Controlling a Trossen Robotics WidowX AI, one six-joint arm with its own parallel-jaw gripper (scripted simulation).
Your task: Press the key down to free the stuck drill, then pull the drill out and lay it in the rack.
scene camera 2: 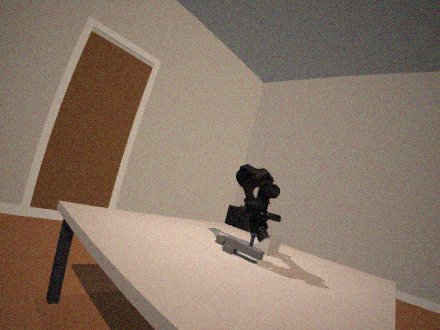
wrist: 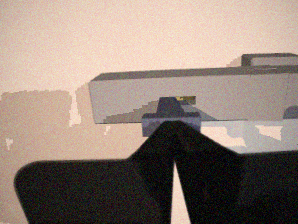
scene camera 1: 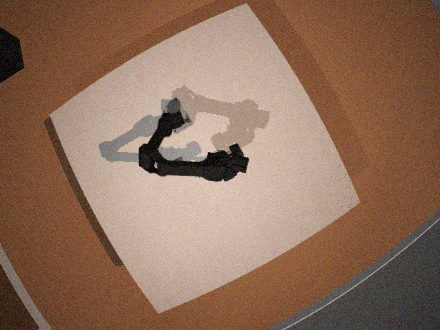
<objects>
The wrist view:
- my gripper: 171, 129
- grey holder block: 253, 91
</objects>
